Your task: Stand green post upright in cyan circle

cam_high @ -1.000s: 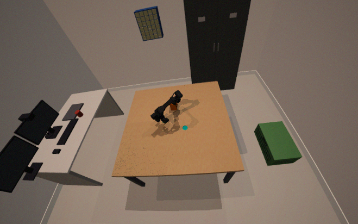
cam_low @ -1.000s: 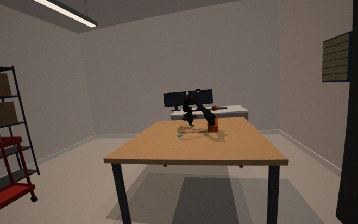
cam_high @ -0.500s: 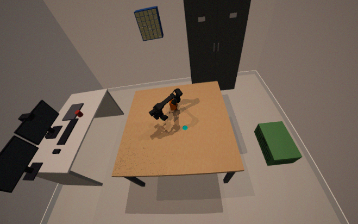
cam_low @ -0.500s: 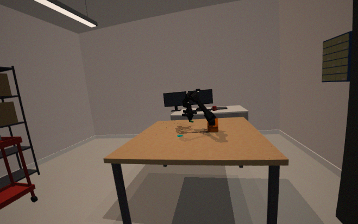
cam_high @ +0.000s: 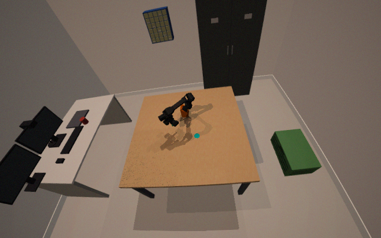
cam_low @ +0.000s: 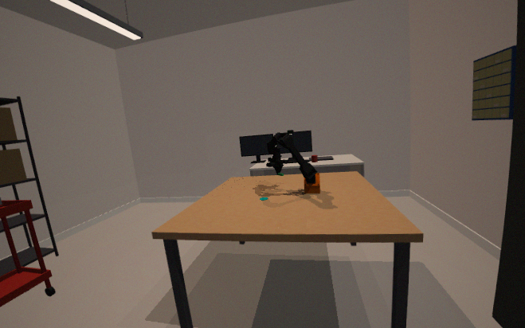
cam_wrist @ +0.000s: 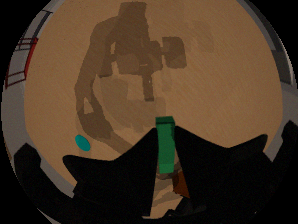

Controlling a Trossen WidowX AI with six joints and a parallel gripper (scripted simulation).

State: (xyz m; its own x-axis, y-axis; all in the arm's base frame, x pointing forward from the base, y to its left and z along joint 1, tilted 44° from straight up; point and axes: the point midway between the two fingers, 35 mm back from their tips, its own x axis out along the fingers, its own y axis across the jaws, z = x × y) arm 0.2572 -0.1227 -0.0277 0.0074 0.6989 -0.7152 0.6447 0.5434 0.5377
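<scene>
Now: the cyan circle 250 mm to the left of my gripper tip, 120 mm below it and 70 mm ahead of it. Also, from my gripper tip: green post: 20 mm behind, 10 mm to the left.
</scene>
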